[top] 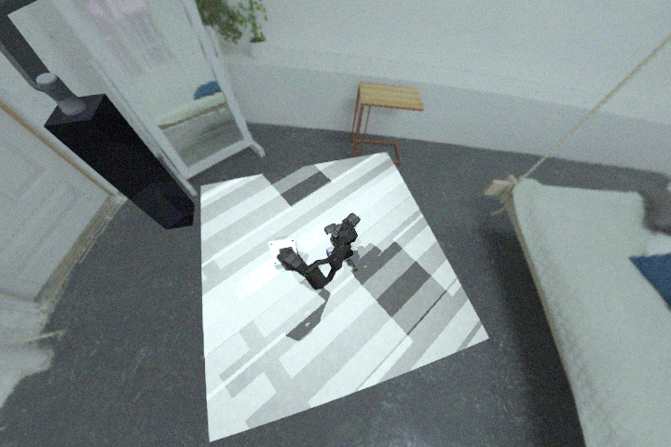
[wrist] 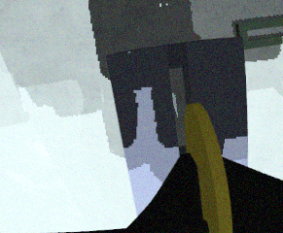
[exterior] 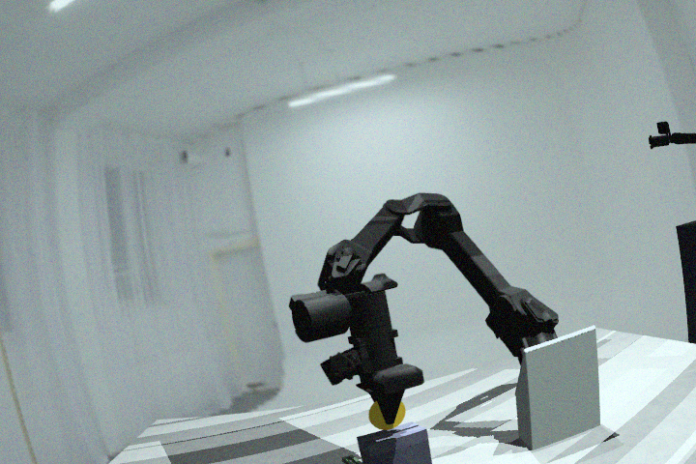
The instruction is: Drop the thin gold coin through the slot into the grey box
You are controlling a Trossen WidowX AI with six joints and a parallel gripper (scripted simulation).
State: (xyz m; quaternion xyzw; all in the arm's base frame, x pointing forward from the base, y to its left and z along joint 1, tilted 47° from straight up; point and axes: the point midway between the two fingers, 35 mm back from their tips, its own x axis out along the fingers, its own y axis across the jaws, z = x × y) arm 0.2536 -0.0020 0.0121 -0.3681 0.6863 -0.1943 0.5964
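Right now the coin is 2 cm above my gripper tip.
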